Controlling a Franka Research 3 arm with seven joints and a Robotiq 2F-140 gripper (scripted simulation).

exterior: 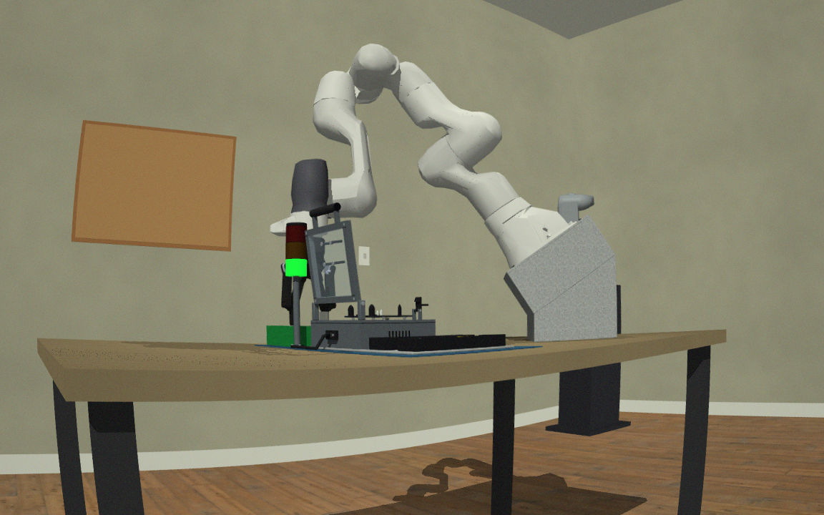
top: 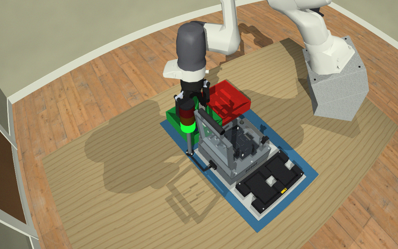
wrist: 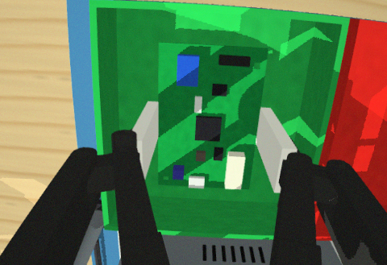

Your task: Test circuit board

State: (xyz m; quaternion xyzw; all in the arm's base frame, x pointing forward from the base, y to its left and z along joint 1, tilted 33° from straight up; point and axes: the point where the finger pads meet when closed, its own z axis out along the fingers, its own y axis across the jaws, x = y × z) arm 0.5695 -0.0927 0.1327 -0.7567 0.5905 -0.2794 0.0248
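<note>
Now: the green bin 30 mm below my hand. From my hand the other things lie so: red bin (150 mm behind, 20 mm to the right, 30 mm below); green circuit board (20 mm below); tester plate (70 mm behind, 200 mm to the left, 30 mm above).
</note>
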